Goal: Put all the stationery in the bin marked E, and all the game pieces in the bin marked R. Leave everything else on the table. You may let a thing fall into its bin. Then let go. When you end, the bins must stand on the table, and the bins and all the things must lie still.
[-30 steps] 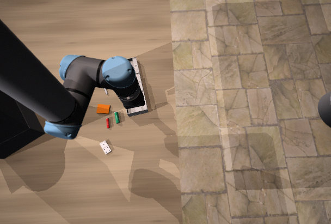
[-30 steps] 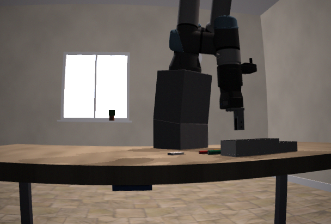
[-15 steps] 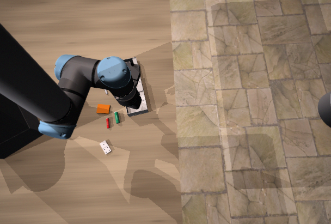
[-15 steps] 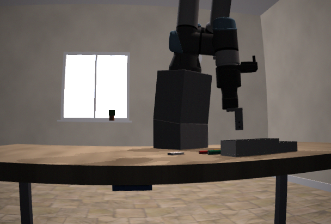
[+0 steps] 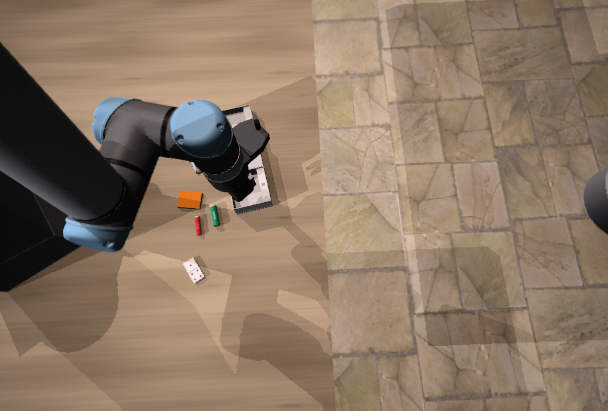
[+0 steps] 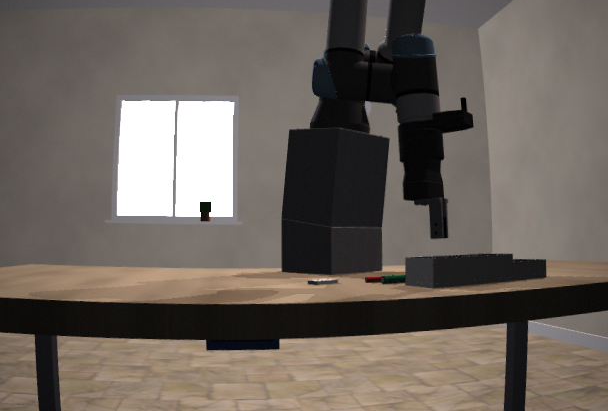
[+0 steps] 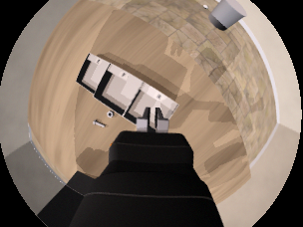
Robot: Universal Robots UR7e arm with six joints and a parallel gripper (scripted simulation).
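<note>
The tray is 9 cm to the left of my hand, 7 cm below it and 2 cm behind it. Also, from my hand: green marker: 9 cm below, 9 cm behind, 4 cm to the right; then nut: 9 cm below, 9 cm behind, 7 cm to the left; then red marker: 13 cm behind, 9 cm below, 6 cm to the right.
</note>
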